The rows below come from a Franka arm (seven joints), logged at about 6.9 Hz.
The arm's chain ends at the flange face. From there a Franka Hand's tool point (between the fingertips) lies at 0.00 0.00 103.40 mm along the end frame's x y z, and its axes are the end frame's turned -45 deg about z.
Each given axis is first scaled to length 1.
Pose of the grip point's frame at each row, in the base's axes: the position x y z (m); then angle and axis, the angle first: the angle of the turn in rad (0 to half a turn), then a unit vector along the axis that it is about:
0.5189 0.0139 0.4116 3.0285 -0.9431 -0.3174 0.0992
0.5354 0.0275 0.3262 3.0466 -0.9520 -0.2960 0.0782
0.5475 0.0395 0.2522 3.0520 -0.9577 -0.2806 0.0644
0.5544 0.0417 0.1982 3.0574 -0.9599 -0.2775 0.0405
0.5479 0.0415 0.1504 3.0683 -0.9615 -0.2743 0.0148
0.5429 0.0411 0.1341 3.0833 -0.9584 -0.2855 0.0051
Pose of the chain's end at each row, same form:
0.5419 0.0094 0.5123 3.1130 -0.9913 0.0676 0.1131
0.5537 0.0229 0.4279 3.1136 -0.9918 0.0908 0.0903
0.5628 0.0344 0.3543 3.1081 -0.9913 0.1072 0.0766
0.5648 0.0357 0.3009 3.0948 -0.9924 0.1109 0.0535
0.5529 0.0351 0.2535 3.0852 -0.9930 0.1145 0.0277
0.5456 0.0356 0.2373 3.0916 -0.9946 0.1030 0.0159

